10 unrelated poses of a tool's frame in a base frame.
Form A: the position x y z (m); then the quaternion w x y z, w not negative.
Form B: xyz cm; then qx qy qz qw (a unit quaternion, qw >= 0). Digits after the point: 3 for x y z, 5 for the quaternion.
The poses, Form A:
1: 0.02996 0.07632 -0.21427 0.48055 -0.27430 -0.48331 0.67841
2: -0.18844 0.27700 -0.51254 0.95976 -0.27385 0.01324 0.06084
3: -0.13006 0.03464 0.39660 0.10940 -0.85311 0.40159 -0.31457
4: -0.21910 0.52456 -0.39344 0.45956 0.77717 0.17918 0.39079
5: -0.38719 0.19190 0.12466 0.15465 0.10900 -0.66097 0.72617
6: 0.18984 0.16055 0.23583 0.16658 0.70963 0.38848 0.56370
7: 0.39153 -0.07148 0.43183 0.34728 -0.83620 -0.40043 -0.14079
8: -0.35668 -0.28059 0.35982 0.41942 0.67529 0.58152 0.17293
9: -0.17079 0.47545 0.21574 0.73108 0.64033 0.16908 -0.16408
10: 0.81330 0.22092 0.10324 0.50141 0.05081 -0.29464 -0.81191
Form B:
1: 2.996 7.632 -21.427 -0.27430 -0.48331 0.67841 0.48055
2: -18.844 27.700 -51.254 -0.27385 0.01324 0.06084 0.95976
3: -13.006 3.464 39.660 -0.85311 0.40159 -0.31457 0.10940
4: -21.910 52.456 -39.344 0.77717 0.17918 0.39079 0.45956
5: -38.719 19.190 12.466 0.10900 -0.66097 0.72617 0.15465
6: 18.984 16.055 23.583 0.70963 0.38848 0.56370 0.16658
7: 39.153 -7.148 43.183 -0.83620 -0.40043 -0.14079 0.34728
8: -35.668 -28.059 35.982 0.67529 0.58152 0.17293 0.41942
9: -17.079 47.545 21.574 0.64033 0.16908 -0.16408 0.73108
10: 81.330 22.092 10.324 0.05081 -0.29464 -0.81191 0.50141
